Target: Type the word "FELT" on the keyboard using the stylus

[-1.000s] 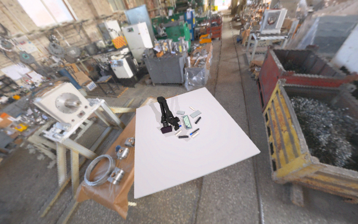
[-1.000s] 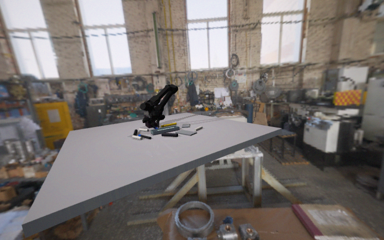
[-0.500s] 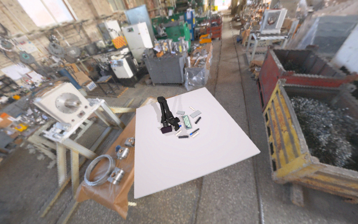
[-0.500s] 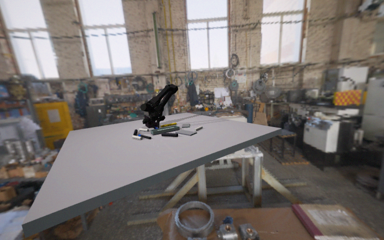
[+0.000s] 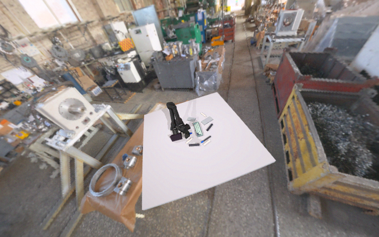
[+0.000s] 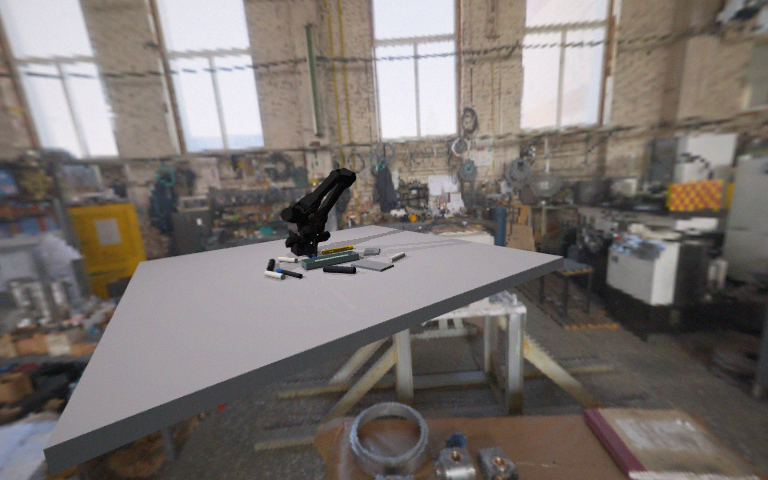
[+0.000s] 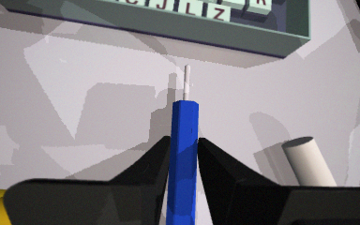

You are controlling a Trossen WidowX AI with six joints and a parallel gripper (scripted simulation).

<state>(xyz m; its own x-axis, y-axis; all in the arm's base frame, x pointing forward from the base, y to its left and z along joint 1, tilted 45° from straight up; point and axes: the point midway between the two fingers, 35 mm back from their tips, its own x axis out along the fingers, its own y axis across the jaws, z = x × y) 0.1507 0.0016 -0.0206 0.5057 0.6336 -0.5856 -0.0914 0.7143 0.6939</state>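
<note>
The stylus tip is 5 cm ahead of my gripper tip. Round my gripper tip: blue-tipped black pen (15 cm to the right, 14 cm ahead); then blue stylus (1 cm ahead); then yellow pencil (13 cm to the left, 5 cm behind).
</note>
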